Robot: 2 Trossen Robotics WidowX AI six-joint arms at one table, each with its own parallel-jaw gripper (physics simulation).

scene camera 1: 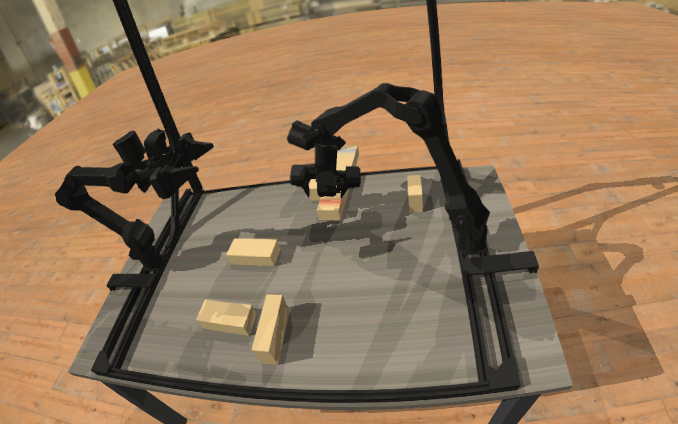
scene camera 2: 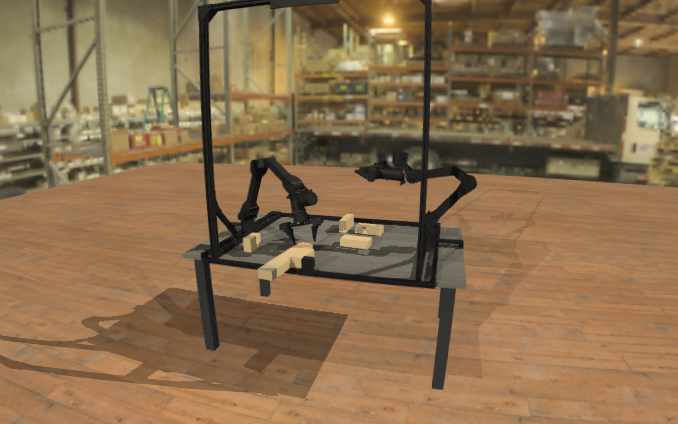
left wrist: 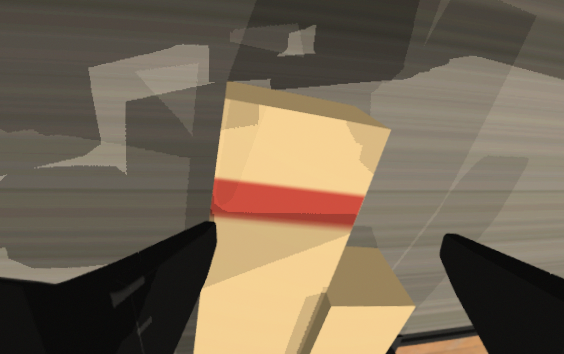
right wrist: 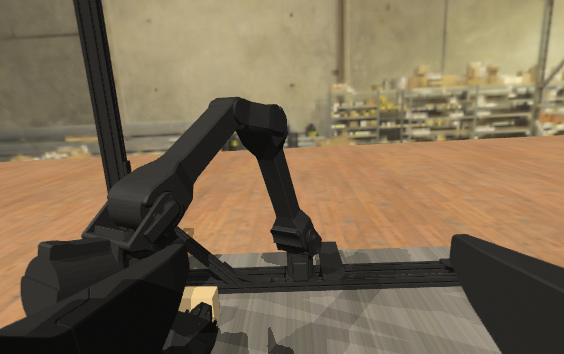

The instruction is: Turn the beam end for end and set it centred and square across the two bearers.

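Where they show: left gripper, fingertip midpoint: (scene camera 1: 324, 196) (scene camera 2: 304, 243) (left wrist: 328, 238); right gripper, fingertip midpoint: (scene camera 1: 205, 156) (scene camera 2: 356, 169) (right wrist: 316, 251); left arm's base at its link origin: (scene camera 1: 472, 244) (scene camera 2: 248, 230) (right wrist: 300, 274); right arm's base at its link origin: (scene camera 1: 153, 263) (scene camera 2: 430, 245).
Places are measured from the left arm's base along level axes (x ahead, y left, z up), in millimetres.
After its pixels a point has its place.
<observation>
The beam (scene camera 1: 330, 206) @(y -172, x 368, z 19 mm) (scene camera 2: 283, 262) @(y -408, x 369, z 19 mm) (left wrist: 287, 154) @(y -173, x 367, z 19 mm) is a long pale wooden bar with a red band near one end and a blue band near the other. It lies at the table's far edge in scene camera 1, and its blue end overhangs the edge. My left gripper (scene camera 1: 325, 182) (scene camera 2: 301, 232) @(y -202, x 384, z 33 mm) (left wrist: 328, 238) @(y -202, x 384, z 33 mm) is open and hangs just above the beam behind the red band, a finger on each side, not touching. My right gripper (scene camera 1: 194, 157) @(y 2, x 566, z 331 mm) (scene camera 2: 366, 172) @(y 2, x 566, z 331 mm) is open and empty, held high over the table's left edge. Two wooden blocks (scene camera 1: 253, 251) @(y -14, x 562, z 19 mm) (scene camera 1: 225, 316) @(y 195, x 586, z 19 mm) lie parallel at the near left.
A third block (scene camera 1: 270, 329) @(y 243, x 454, z 44 mm) (scene camera 2: 346, 223) @(y 153, x 481, z 30 mm) lies crosswise next to the near one. Another block (scene camera 1: 415, 193) @(y -165, x 129, z 44 mm) (scene camera 2: 251, 242) @(y -243, x 146, z 26 mm) stands near the left arm's base. A short block (scene camera 1: 313, 193) @(y -253, x 429, z 9 mm) (left wrist: 366, 309) @(y -254, x 415, z 28 mm) sits against the beam's side. Black frame posts (scene camera 1: 436, 63) @(y -341, x 31, z 346 mm) rise at the table's (scene camera 1: 388, 303) @(y 141, x 214, z -19 mm) edges.
</observation>
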